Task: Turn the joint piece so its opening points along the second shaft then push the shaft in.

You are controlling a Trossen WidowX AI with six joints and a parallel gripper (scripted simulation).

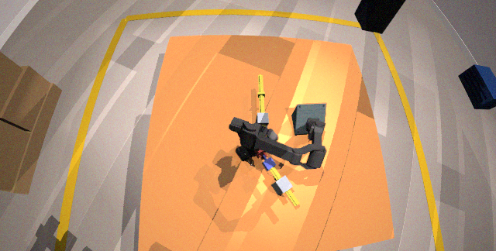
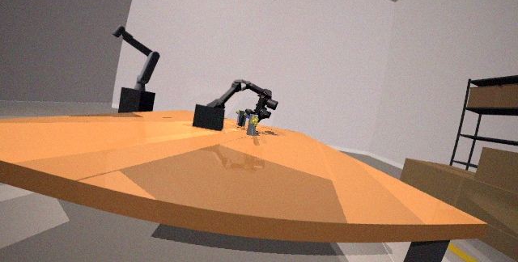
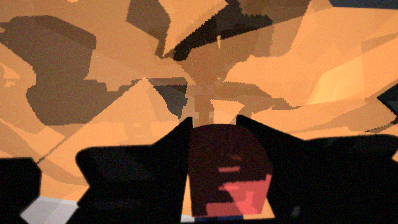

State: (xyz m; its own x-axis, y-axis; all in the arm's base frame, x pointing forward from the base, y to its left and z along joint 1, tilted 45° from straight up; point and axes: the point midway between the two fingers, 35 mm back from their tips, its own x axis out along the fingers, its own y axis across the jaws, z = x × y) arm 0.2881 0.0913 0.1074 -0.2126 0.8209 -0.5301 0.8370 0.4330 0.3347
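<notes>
Right now my gripper tip is 40 mm below the joint piece.
</notes>
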